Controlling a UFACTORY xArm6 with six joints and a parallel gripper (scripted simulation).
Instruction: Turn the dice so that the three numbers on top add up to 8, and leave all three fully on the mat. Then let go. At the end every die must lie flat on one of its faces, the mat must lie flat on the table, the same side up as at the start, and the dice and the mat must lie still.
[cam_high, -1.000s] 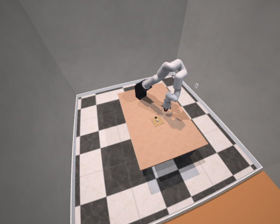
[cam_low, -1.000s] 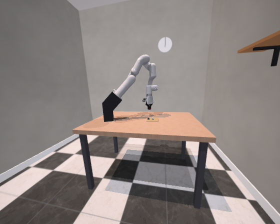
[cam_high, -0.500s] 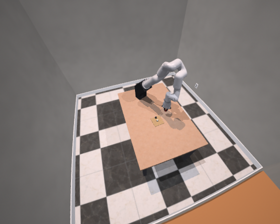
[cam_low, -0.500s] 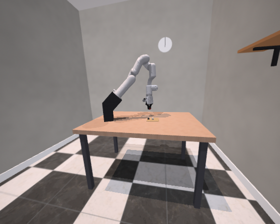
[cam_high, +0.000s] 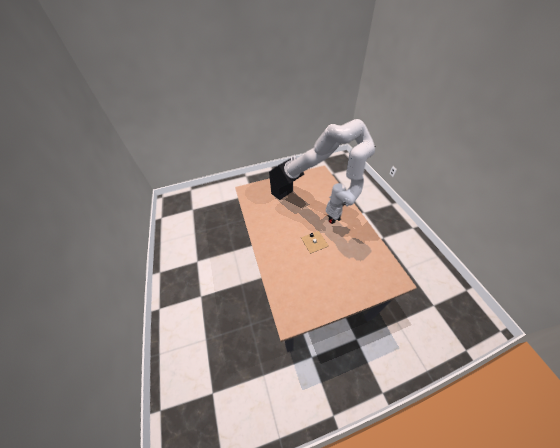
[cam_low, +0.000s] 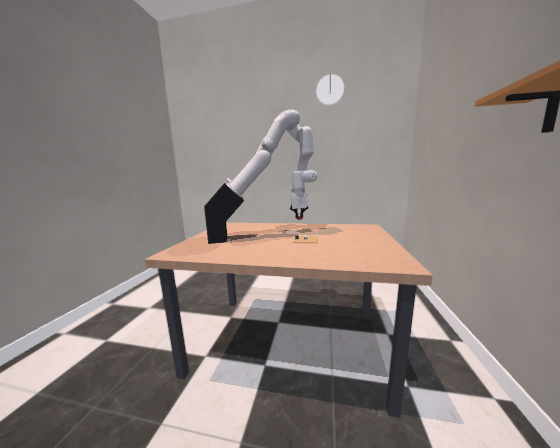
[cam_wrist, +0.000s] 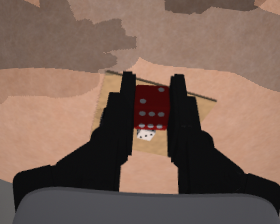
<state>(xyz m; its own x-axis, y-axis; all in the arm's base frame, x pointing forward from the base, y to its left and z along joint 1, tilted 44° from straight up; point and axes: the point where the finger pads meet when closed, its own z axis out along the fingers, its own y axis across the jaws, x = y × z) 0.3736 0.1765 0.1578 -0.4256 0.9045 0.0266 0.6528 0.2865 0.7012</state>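
My hand is 8 cm short of the white die, 12 cm to the left of it and 10 cm above it. The rest, counted from my hand: tan mat (8 cm ahead, 12 cm to the right, 12 cm below); red die (1 cm to the right, 1 cm below).
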